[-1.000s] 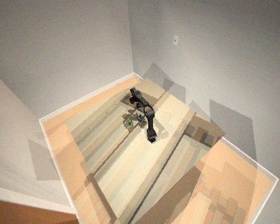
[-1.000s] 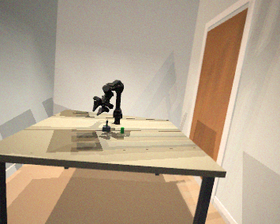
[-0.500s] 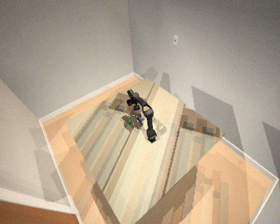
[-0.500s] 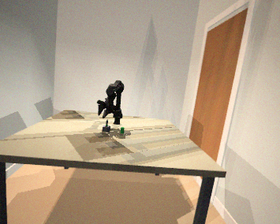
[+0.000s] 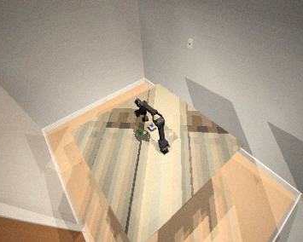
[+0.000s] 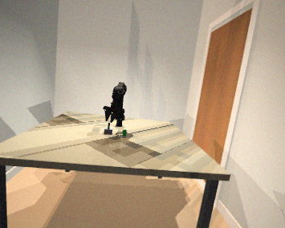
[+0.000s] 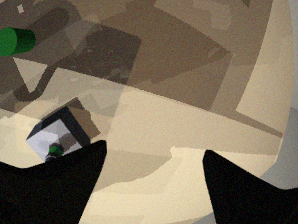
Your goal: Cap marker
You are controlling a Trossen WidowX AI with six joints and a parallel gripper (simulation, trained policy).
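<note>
My gripper tip is now 8 cm past the green cap, 13 cm to the right of it and 10 cm above it. From my gripper tip the other things lie so: holder block 11 cm behind, 10 cm below.
</note>
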